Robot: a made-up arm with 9 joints. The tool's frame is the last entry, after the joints. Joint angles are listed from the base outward.
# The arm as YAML. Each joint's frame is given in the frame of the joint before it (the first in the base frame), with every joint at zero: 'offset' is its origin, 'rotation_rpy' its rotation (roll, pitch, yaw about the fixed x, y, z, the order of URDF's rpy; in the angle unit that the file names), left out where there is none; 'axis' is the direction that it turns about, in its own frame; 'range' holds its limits. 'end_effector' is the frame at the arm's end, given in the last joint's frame.
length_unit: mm
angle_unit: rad
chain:
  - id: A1
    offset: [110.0, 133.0, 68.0]
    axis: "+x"
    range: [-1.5, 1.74]
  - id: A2
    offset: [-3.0, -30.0, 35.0]
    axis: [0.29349, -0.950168, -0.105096]
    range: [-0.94, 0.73]
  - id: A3
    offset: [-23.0, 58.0, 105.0]
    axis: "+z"
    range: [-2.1, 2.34]
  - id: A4
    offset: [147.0, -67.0, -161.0]
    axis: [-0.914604, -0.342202, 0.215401]
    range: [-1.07, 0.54]
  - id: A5
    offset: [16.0, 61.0, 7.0]
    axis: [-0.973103, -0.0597, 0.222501]
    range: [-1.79, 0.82]
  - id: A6
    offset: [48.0, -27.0, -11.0]
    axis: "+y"
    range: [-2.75, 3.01]
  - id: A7
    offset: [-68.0, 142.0, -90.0]
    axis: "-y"
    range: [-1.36, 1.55]
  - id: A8
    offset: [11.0, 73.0, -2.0]
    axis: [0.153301, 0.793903, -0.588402]
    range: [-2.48, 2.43]
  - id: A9
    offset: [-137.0, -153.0, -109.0]
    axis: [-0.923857, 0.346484, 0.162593]
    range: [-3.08, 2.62]
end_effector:
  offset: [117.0, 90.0, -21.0]
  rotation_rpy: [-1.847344, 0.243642, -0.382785]
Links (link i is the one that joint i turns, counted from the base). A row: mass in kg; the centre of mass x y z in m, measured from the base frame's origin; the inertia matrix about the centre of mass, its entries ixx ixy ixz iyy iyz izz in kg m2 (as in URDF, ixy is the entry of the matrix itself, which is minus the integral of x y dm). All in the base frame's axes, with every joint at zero. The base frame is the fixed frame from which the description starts. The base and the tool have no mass.
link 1: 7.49; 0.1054 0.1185 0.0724; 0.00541 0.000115 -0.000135 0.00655 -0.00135 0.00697
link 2: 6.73; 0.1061 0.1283 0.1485; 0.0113 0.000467 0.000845 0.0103 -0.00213 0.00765
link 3: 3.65; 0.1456 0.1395 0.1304; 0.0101 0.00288 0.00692 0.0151 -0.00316 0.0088
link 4: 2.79; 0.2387 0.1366 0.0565; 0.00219 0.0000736 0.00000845 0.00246 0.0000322 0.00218
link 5: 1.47; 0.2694 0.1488 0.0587; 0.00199 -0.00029 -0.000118 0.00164 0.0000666 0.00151
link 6: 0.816; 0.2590 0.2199 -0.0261; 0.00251 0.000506 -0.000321 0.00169 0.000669 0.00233
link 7: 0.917; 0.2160 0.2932 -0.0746; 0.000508 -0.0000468 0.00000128 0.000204 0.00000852 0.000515
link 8: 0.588; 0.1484 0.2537 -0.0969; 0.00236 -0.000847 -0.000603 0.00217 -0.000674 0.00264
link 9: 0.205; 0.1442 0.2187 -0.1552; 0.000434 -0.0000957 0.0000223 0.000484 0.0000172 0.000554
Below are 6 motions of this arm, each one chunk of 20 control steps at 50 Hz.
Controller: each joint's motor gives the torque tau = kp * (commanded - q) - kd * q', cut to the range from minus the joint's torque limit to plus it. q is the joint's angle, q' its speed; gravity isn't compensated. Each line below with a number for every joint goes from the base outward.
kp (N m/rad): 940 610 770 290 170 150 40 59 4.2
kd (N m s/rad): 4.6 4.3 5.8 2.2 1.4 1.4 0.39 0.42 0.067
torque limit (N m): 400 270 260 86 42 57 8.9 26 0.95
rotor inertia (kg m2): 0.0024 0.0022 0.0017 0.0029 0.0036 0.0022 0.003 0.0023 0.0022
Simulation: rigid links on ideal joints. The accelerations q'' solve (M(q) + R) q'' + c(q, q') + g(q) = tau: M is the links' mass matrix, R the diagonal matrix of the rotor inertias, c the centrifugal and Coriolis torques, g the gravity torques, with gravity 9.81 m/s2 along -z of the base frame. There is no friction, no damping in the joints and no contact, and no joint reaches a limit. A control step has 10 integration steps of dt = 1/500 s. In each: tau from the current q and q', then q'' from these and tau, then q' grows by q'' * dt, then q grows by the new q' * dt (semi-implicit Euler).
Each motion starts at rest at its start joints. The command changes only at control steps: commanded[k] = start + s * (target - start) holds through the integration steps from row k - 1 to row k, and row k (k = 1, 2, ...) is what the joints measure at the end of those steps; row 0 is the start. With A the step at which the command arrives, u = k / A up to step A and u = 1 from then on. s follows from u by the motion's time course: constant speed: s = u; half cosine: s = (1 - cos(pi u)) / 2; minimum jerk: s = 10 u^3 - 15 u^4 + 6 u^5; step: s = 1 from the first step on.
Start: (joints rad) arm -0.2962 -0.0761 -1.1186 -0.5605 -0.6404 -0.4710 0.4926 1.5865 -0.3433
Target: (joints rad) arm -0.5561 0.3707 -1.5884 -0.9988 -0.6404 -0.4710 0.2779 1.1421 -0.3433
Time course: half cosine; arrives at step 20
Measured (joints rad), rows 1 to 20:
1: -0.2922 -0.0747 -1.1196 -0.5559 -0.6363 -0.4704 0.4900 1.5833 -0.3437
2: -0.2899 -0.0692 -1.1240 -0.5506 -0.6197 -0.4712 0.4833 1.5714 -0.3453
3: -0.2983 -0.0601 -1.1343 -0.5493 -0.5987 -0.4712 0.4812 1.5458 -0.3492
4: -0.3149 -0.0459 -1.1511 -0.5562 -0.5803 -0.4719 0.4884 1.5081 -0.3556
5: -0.3324 -0.0252 -1.1744 -0.5725 -0.5698 -0.4768 0.5000 1.4667 -0.3621
6: -0.3475 0.0018 -1.2041 -0.5980 -0.5686 -0.4855 0.5070 1.4294 -0.3642
7: -0.3626 0.0343 -1.2396 -0.6321 -0.5755 -0.4940 0.5034 1.3987 -0.3587
8: -0.3808 0.0709 -1.2789 -0.6739 -0.5890 -0.4985 0.4884 1.3731 -0.3468
9: -0.4021 0.1101 -1.3195 -0.7207 -0.6072 -0.4972 0.4642 1.3516 -0.3328
10: -0.4246 0.1505 -1.3597 -0.7691 -0.6270 -0.4907 0.4319 1.3336 -0.3213
11: -0.4464 0.1904 -1.3994 -0.8157 -0.6443 -0.4804 0.3922 1.3180 -0.3161
12: -0.4664 0.2284 -1.4382 -0.8580 -0.6560 -0.4691 0.3482 1.3019 -0.3193
13: -0.4843 0.2636 -1.4753 -0.8950 -0.6620 -0.4594 0.3070 1.2823 -0.3309
14: -0.5003 0.2953 -1.5090 -0.9263 -0.6635 -0.4537 0.2762 1.2581 -0.3480
15: -0.5144 0.3226 -1.5381 -0.9520 -0.6622 -0.4526 0.2598 1.2305 -0.3647
16: -0.5263 0.3450 -1.5621 -0.9721 -0.6588 -0.4556 0.2562 1.2021 -0.3755
17: -0.5355 0.3622 -1.5807 -0.9866 -0.6539 -0.4609 0.2605 1.1759 -0.3778
18: -0.5418 0.3743 -1.5937 -0.9958 -0.6484 -0.4666 0.2674 1.1549 -0.3728
19: -0.5450 0.3814 -1.6010 -1.0003 -0.6435 -0.4711 0.2733 1.1415 -0.3646
20: -0.5454 0.3832 -1.6027 -1.0008 -0.6405 -0.4736 0.2766 1.1370 -0.3576

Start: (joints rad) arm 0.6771 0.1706 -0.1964 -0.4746 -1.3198 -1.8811 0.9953 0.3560 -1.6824
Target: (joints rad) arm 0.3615 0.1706 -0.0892 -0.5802 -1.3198 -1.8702 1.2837 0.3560 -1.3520
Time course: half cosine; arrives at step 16
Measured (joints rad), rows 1 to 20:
1: 0.6824 0.1663 -0.2006 -0.4744 -1.3181 -1.8797 0.9961 0.3593 -1.6815
2: 0.6763 0.1563 -0.2055 -0.4847 -1.3271 -1.8861 0.9976 0.3617 -1.6793
3: 0.6603 0.1472 -0.2067 -0.4975 -1.3390 -1.8995 1.0161 0.3542 -1.6758
4: 0.6409 0.1436 -0.2039 -0.5072 -1.3445 -1.9115 1.0572 0.3373 -1.6694
5: 0.6152 0.1449 -0.1980 -0.5153 -1.3457 -1.9193 1.1042 0.3210 -1.6563
6: 0.5851 0.1492 -0.1893 -0.5231 -1.3443 -1.9216 1.1429 0.3155 -1.6322
7: 0.5537 0.1541 -0.1779 -0.5309 -1.3412 -1.9174 1.1677 0.3226 -1.5959
8: 0.5216 0.1575 -0.1638 -0.5387 -1.3373 -1.9079 1.1799 0.3367 -1.5507
9: 0.4896 0.1583 -0.1476 -0.5460 -1.3326 -1.8956 1.1867 0.3502 -1.5032
10: 0.4589 0.1570 -0.1306 -0.5523 -1.3273 -1.8831 1.1952 0.3584 -1.4606
11: 0.4310 0.1546 -0.1150 -0.5579 -1.3224 -1.8729 1.2086 0.3606 -1.4276
12: 0.4070 0.1518 -0.1027 -0.5634 -1.3193 -1.8668 1.2261 0.3592 -1.4051
13: 0.3883 0.1494 -0.0949 -0.5693 -1.3188 -1.8655 1.2453 0.3565 -1.3908
14: 0.3754 0.1479 -0.0920 -0.5754 -1.3209 -1.8684 1.2637 0.3533 -1.3812
15: 0.3687 0.1475 -0.0930 -0.5808 -1.3247 -1.8742 1.2797 0.3498 -1.3737
16: 0.3681 0.1481 -0.0967 -0.5844 -1.3287 -1.8810 1.2919 0.3458 -1.3679
17: 0.3702 0.1489 -0.1014 -0.5871 -1.3325 -1.8873 1.2997 0.3425 -1.3642
18: 0.3710 0.1493 -0.1052 -0.5897 -1.3361 -1.8925 1.3041 0.3409 -1.3626
19: 0.3710 0.1491 -0.1069 -0.5909 -1.3379 -1.8955 1.3068 0.3404 -1.3628
20: 0.3709 0.1484 -0.1062 -0.5905 -1.3375 -1.8953 1.3075 0.3397 -1.3642

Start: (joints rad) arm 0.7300 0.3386 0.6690 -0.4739 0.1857 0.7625 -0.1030 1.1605 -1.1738
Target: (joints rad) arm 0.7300 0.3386 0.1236 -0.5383 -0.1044 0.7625 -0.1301 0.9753 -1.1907
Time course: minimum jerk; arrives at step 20
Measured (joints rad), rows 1 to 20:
1: 0.7354 0.3315 0.6643 -0.4686 0.1902 0.7610 -0.1016 1.1545 -1.1747
2: 0.7331 0.3277 0.6548 -0.4660 0.1919 0.7542 -0.0938 1.1441 -1.1769
3: 0.7301 0.3270 0.6462 -0.4619 0.1921 0.7472 -0.0828 1.1370 -1.1779
4: 0.7286 0.3274 0.6335 -0.4574 0.1902 0.7412 -0.0728 1.1291 -1.1751
5: 0.7272 0.3277 0.6099 -0.4557 0.1827 0.7352 -0.0643 1.1169 -1.1685
6: 0.7271 0.3270 0.5747 -0.4578 0.1681 0.7305 -0.0590 1.1015 -1.1614
7: 0.7283 0.3265 0.5316 -0.4640 0.1464 0.7293 -0.0592 1.0861 -1.1576
8: 0.7302 0.3272 0.4839 -0.4737 0.1186 0.7326 -0.0665 1.0735 -1.1591
9: 0.7324 0.3286 0.4333 -0.4857 0.0864 0.7395 -0.0809 1.0637 -1.1653
10: 0.7348 0.3294 0.3805 -0.4988 0.0522 0.7485 -0.0998 1.0549 -1.1746
11: 0.7371 0.3295 0.3272 -0.5119 0.0178 0.7575 -0.1197 1.0452 -1.1850
12: 0.7394 0.3292 0.2761 -0.5238 -0.0147 0.7653 -0.1367 1.0334 -1.1953
13: 0.7413 0.3293 0.2296 -0.5337 -0.0438 0.7710 -0.1477 1.0194 -1.2045
14: 0.7429 0.3300 0.1896 -0.5410 -0.0680 0.7740 -0.1515 1.0041 -1.2121
15: 0.7437 0.3310 0.1574 -0.5455 -0.0865 0.7745 -0.1490 0.9890 -1.2175
16: 0.7439 0.3320 0.1336 -0.5471 -0.0989 0.7728 -0.1426 0.9760 -1.2201
17: 0.7433 0.3323 0.1181 -0.5462 -0.1054 0.7696 -0.1353 0.9667 -1.2198
18: 0.7420 0.3318 0.1105 -0.5434 -0.1068 0.7658 -0.1294 0.9617 -1.2168
19: 0.7404 0.3308 0.1090 -0.5394 -0.1046 0.7621 -0.1258 0.9604 -1.2119
20: 0.7387 0.3298 0.1112 -0.5352 -0.1006 0.7588 -0.1240 0.9614 -1.2061

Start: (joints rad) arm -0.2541 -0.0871 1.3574 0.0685 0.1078 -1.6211 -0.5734 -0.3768 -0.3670
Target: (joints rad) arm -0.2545 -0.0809 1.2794 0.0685 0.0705 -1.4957 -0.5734 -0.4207 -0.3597
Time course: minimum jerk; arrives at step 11
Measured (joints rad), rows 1 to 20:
1: -0.2597 -0.0908 1.3560 0.0711 0.1071 -1.6247 -0.5681 -0.3785 -0.3649
2: -0.2694 -0.0972 1.3537 0.0757 0.1075 -1.6185 -0.5598 -0.3850 -0.3586
3: -0.2767 -0.1023 1.3501 0.0805 0.1102 -1.5991 -0.5634 -0.3858 -0.3503
4: -0.2803 -0.1047 1.3421 0.0823 0.1095 -1.5718 -0.5784 -0.3784 -0.3434
5: -0.2810 -0.1043 1.3284 0.0808 0.1036 -1.5440 -0.5949 -0.3698 -0.3406
6: -0.2801 -0.1014 1.3116 0.0791 0.0962 -1.5205 -0.6040 -0.3693 -0.3425
7: -0.2781 -0.0970 1.2956 0.0793 0.0913 -1.5035 -0.6019 -0.3803 -0.3475
8: -0.2758 -0.0922 1.2830 0.0810 0.0893 -1.4936 -0.5911 -0.3983 -0.3525
9: -0.2736 -0.0884 1.2749 0.0826 0.0883 -1.4900 -0.5783 -0.4151 -0.3550
10: -0.2717 -0.0864 1.2717 0.0828 0.0867 -1.4905 -0.5697 -0.4242 -0.3546
11: -0.2703 -0.0868 1.2729 0.0815 0.0839 -1.4920 -0.5673 -0.4249 -0.3523
12: -0.2697 -0.0895 1.2766 0.0792 0.0798 -1.4919 -0.5693 -0.4209 -0.3492
13: -0.2703 -0.0934 1.2808 0.0771 0.0756 -1.4900 -0.5733 -0.4152 -0.3462
14: -0.2720 -0.0969 1.2836 0.0763 0.0734 -1.4870 -0.5779 -0.4097 -0.3438
15: -0.2740 -0.0986 1.2842 0.0770 0.0741 -1.4836 -0.5820 -0.4059 -0.3426
16: -0.2757 -0.0984 1.2828 0.0787 0.0770 -1.4807 -0.5850 -0.4043 -0.3427
17: -0.2766 -0.0966 1.2802 0.0806 0.0806 -1.4793 -0.5860 -0.4050 -0.3442
18: -0.2764 -0.0943 1.2776 0.0819 0.0834 -1.4796 -0.5849 -0.4073 -0.3464
19: -0.2752 -0.0924 1.2761 0.0822 0.0844 -1.4815 -0.5822 -0.4106 -0.3486
20: -0.2736 -0.0915 1.2762 0.0814 0.0832 -1.4844 -0.5786 -0.4137 -0.3498

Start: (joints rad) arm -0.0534 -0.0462 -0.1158 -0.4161 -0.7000 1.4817 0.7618 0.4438 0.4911
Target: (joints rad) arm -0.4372 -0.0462 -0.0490 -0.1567 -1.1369 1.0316 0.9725 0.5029 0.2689
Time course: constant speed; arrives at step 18
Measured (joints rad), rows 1 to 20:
1: -0.0728 -0.0541 -0.1139 -0.4059 -0.7395 1.4692 0.7531 0.4465 0.4870
2: -0.0976 -0.0657 -0.1099 -0.3930 -0.7671 1.4527 0.7544 0.4518 0.4719
3: -0.1197 -0.0694 -0.1045 -0.3728 -0.7837 1.4234 0.7663 0.4652 0.4468
4: -0.1434 -0.0657 -0.0978 -0.3508 -0.7976 1.3866 0.7885 0.4685 0.4249
5: -0.1672 -0.0613 -0.0918 -0.3296 -0.8134 1.3475 0.8224 0.4577 0.4162
6: -0.1897 -0.0607 -0.0876 -0.3095 -0.8318 1.3097 0.8615 0.4415 0.4196
7: -0.2123 -0.0637 -0.0844 -0.2908 -0.8518 1.2757 0.8950 0.4304 0.4255
8: -0.2349 -0.0670 -0.0809 -0.2736 -0.8728 1.2462 0.9158 0.4294 0.4244
9: -0.2565 -0.0681 -0.0765 -0.2583 -0.8957 1.2215 0.9236 0.4362 0.4135
10: -0.2773 -0.0669 -0.0720 -0.2456 -0.9215 1.2012 0.9235 0.4466 0.3955
11: -0.2977 -0.0650 -0.0682 -0.2354 -0.9502 1.1838 0.9212 0.4578 0.3743
12: -0.3179 -0.0635 -0.0653 -0.2262 -0.9802 1.1672 0.9202 0.4685 0.3528
13: -0.3384 -0.0629 -0.0624 -0.2160 -1.0093 1.1492 0.9219 0.4779 0.3326
14: -0.3595 -0.0627 -0.0589 -0.2036 -1.0359 1.1281 0.9274 0.4852 0.3150
15: -0.3813 -0.0627 -0.0545 -0.1887 -1.0595 1.1030 0.9379 0.4896 0.3010
16: -0.4035 -0.0628 -0.0498 -0.1719 -1.0806 1.0743 0.9537 0.4909 0.2913
17: -0.4261 -0.0633 -0.0451 -0.1540 -1.1003 1.0433 0.9741 0.4893 0.2854
18: -0.4486 -0.0641 -0.0406 -0.1360 -1.1199 1.0118 0.9964 0.4862 0.2816
19: -0.4482 -0.0679 -0.0393 -0.1256 -1.1065 0.9921 1.0228 0.4735 0.2834
20: -0.4453 -0.0698 -0.0395 -0.1179 -1.0996 0.9840 1.0396 0.4548 0.2925

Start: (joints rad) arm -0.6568 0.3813 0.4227 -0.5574 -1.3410 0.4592 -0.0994 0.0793 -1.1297
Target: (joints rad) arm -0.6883 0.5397 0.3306 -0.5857 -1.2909 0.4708 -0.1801 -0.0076 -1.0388
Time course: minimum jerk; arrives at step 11
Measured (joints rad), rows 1 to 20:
1: -0.6628 0.3770 0.4251 -0.5546 -1.3424 0.4629 -0.1009 0.0749 -1.1307
2: -0.6721 0.3696 0.4275 -0.5481 -1.3359 0.4605 -0.1086 0.0717 -1.1337
3: -0.6826 0.3711 0.4239 -0.5400 -1.3207 0.4520 -0.1132 0.0649 -1.1354
4: -0.6909 0.3887 0.4140 -0.5335 -1.3017 0.4426 -0.1108 0.0436 -1.1322
5: -0.6955 0.4212 0.3997 -0.5319 -1.2843 0.4349 -0.1042 0.0119 -1.1227
6: -0.6974 0.4600 0.3828 -0.5368 -1.2727 0.4315 -0.1017 -0.0172 -1.1071
7: -0.6978 0.4944 0.3658 -0.5470 -1.2693 0.4349 -0.1102 -0.0333 -1.0865
8: -0.6974 0.5177 0.3511 -0.5596 -1.2734 0.4454 -0.1306 -0.0332 -1.0639
9: -0.6962 0.5293 0.3407 -0.5710 -1.2815 0.4605 -0.1579 -0.0212 -1.0447
10: -0.6949 0.5321 0.3354 -0.5788 -1.2896 0.4752 -0.1844 -0.0057 -1.0341
11: -0.6944 0.5297 0.3345 -0.5818 -1.2945 0.4847 -0.2026 0.0055 -1.0342
12: -0.6961 0.5260 0.3357 -0.5807 -1.2945 0.4861 -0.2082 0.0078 -1.0424
13: -0.6990 0.5234 0.3378 -0.5758 -1.2890 0.4794 -0.2002 0.0007 -1.0525
14: -0.7021 0.5228 0.3403 -0.5687 -1.2801 0.4678 -0.1820 -0.0129 -1.0589
15: -0.7048 0.5232 0.3425 -0.5615 -1.2707 0.4554 -0.1615 -0.0282 -1.0596
16: -0.7068 0.5233 0.3442 -0.5560 -1.2636 0.4462 -0.1464 -0.0397 -1.0559
17: -0.7079 0.5223 0.3450 -0.5534 -1.2603 0.4424 -0.1409 -0.0437 -1.0511
18: -0.7076 0.5211 0.3448 -0.5541 -1.2614 0.4441 -0.1445 -0.0400 -1.0479
19: -0.7061 0.5209 0.3437 -0.5577 -1.2660 0.4499 -0.1541 -0.0315 -1.0475
20: -0.7037 0.5221 0.3421 -0.5630 -1.2724 0.4575 -0.1656 -0.0222 -1.0489

